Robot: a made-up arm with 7 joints. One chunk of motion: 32 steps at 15 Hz.
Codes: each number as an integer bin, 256 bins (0 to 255) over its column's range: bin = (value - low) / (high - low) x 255, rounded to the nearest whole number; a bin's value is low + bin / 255 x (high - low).
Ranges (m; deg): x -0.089..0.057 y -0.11..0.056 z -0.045..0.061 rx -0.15..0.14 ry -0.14..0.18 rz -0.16..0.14
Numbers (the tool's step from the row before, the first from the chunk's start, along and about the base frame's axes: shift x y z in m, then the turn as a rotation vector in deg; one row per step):
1: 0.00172 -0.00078 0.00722 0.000 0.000 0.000
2: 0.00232 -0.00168 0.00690 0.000 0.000 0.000
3: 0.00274 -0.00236 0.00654 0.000 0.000 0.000
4: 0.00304 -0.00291 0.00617 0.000 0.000 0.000
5: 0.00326 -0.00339 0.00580 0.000 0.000 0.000
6: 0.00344 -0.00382 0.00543 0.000 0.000 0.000
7: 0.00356 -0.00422 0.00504 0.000 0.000 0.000
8: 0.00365 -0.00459 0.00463 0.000 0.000 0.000
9: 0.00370 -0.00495 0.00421 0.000 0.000 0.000
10: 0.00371 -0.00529 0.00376 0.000 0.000 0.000
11: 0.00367 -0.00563 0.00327 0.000 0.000 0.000
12: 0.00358 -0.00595 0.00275 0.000 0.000 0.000
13: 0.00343 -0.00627 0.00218 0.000 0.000 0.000
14: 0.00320 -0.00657 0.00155 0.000 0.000 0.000
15: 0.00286 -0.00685 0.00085 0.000 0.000 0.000
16: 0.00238 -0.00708 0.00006 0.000 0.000 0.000
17: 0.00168 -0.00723 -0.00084 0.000 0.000 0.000
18: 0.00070 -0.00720 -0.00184 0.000 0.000 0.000
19: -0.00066 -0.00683 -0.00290 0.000 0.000 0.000
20: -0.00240 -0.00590 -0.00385 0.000 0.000 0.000
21: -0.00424 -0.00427 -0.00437 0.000 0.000 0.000
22: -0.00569 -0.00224 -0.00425 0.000 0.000 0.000
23: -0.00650 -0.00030 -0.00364 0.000 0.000 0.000
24: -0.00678 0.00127 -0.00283 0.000 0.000 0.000
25: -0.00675 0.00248 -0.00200 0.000 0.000 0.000
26: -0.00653 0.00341 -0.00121 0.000 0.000 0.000
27: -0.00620 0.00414 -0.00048 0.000 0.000 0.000
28: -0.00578 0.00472 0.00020 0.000 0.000 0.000
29: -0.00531 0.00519 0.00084 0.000 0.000 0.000
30: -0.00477 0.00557 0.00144 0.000 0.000 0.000
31: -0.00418 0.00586 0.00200 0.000 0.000 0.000
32: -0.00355 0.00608 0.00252 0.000 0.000 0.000
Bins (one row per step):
1: 158 168 126 132 112 136
2: 159 166 125 132 112 136
3: 160 165 124 132 112 136
4: 161 165 123 132 112 136
5: 161 164 122 132 112 136
6: 161 163 121 132 112 136
7: 162 162 120 132 112 136
8: 162 162 119 132 112 136
9: 162 161 118 132 112 136
10: 162 161 117 132 112 136
11: 162 160 116 132 112 136
12: 162 160 115 132 112 136
13: 161 159 113 132 112 136
14: 161 159 112 132 112 136
15: 160 158 110 132 112 136
16: 160 158 108 132 112 136
17: 158 158 106 132 112 136
18: 157 158 104 132 112 136
19: 154 158 101 132 112 136
20: 151 160 99 132 112 136
21: 148 162 98 132 112 136
22: 146 166 98 132 112 136
23: 144 169 99 132 112 136
24: 144 171 101 132 112 136
25: 144 173 103 132 112 136
26: 144 174 105 132 112 136
27: 145 175 107 132 112 136
28: 145 176 109 132 112 136
29: 146 177 110 132 112 136
30: 147 178 112 132 112 136
31: 148 178 113 132 112 136
32: 149 178 114 132 112 136

